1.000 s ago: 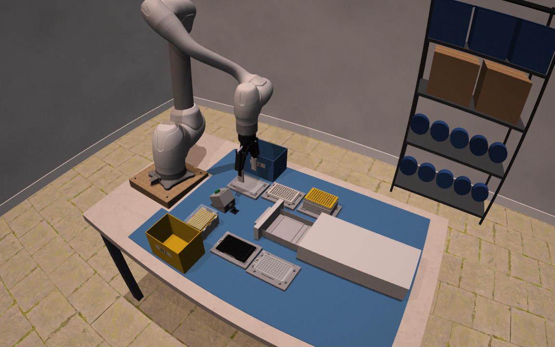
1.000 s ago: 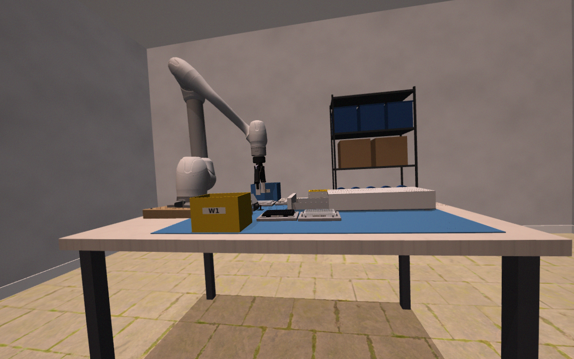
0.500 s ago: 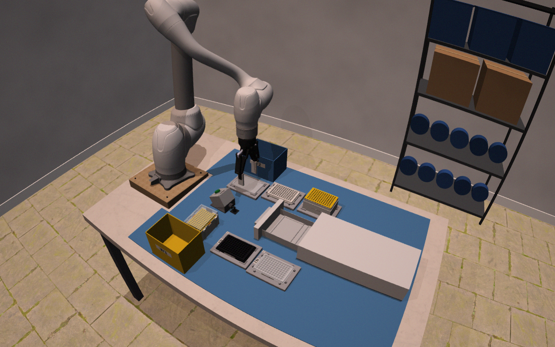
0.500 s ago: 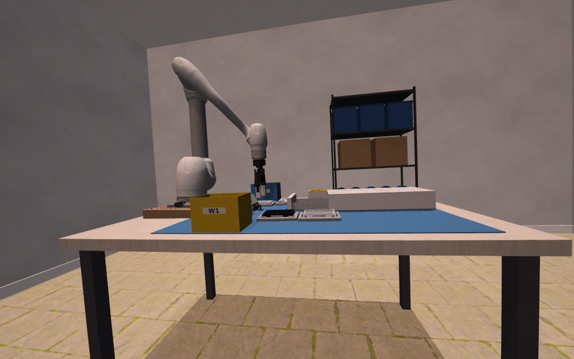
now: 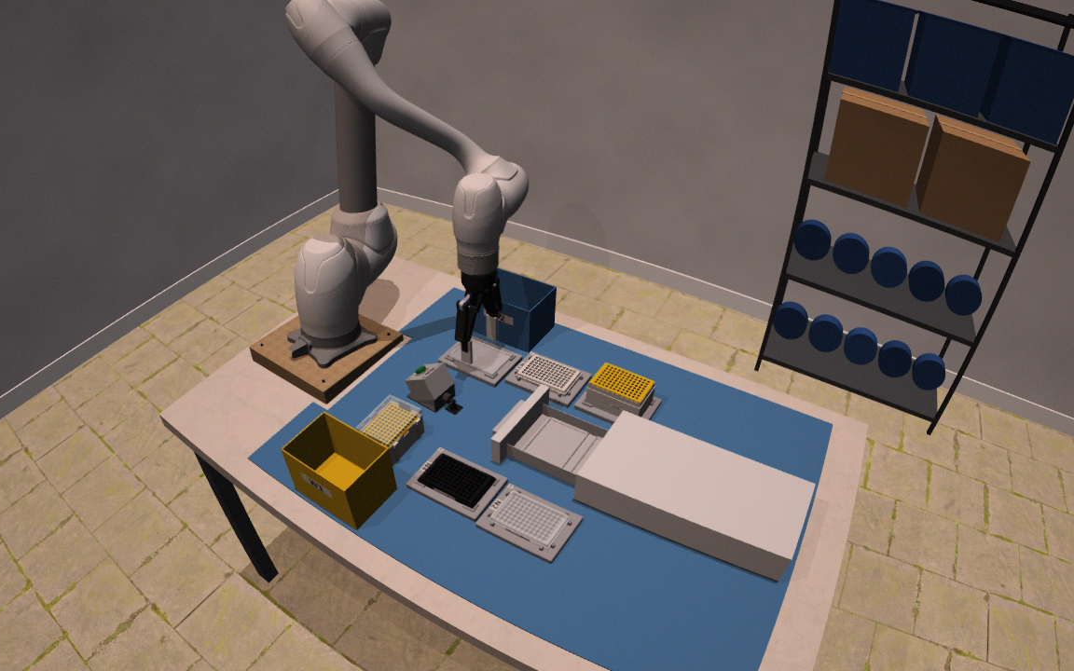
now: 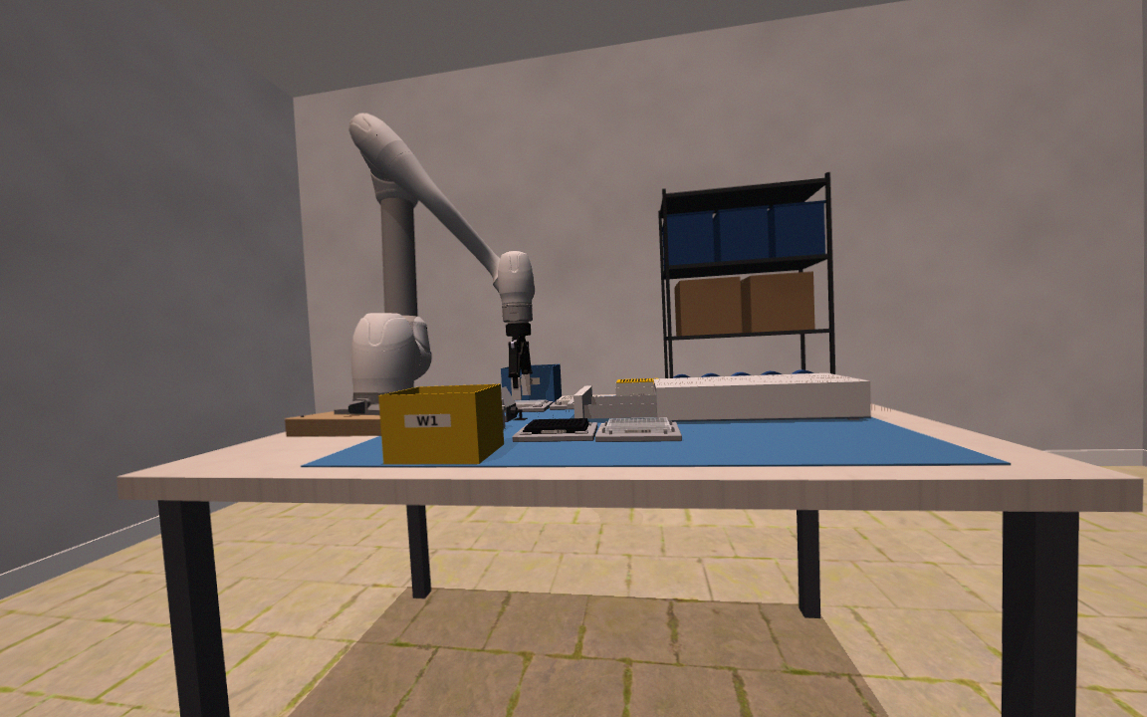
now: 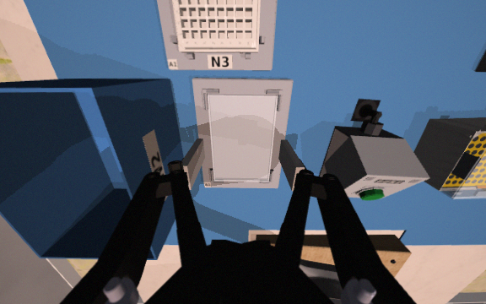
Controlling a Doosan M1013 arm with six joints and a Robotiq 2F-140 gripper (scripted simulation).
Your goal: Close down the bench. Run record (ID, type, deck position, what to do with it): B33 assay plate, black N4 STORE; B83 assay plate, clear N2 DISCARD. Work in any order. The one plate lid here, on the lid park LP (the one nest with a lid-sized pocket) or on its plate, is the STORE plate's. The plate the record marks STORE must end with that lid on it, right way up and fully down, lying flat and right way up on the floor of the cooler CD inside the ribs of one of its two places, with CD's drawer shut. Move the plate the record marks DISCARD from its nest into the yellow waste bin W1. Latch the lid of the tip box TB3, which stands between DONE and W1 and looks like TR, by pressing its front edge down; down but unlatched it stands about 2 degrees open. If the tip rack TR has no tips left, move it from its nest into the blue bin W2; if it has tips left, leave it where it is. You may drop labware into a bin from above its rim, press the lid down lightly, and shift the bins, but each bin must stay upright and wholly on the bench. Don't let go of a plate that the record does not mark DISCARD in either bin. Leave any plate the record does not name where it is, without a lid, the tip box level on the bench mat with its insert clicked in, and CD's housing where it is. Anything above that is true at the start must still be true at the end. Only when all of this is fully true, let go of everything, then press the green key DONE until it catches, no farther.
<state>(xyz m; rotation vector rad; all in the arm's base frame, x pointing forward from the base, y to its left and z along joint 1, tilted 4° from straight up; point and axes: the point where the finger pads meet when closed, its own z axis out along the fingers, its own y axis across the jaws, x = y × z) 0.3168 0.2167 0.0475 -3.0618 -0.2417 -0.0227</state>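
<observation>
The clear plate lid lies 4 cm below my hand. Also, from my hand: lid park LP (5 cm below); white plate (17 cm ahead, 5 cm to the left, 4 cm below); blue bin W2 (15 cm to the left, 3 cm behind, 2 cm below).
</observation>
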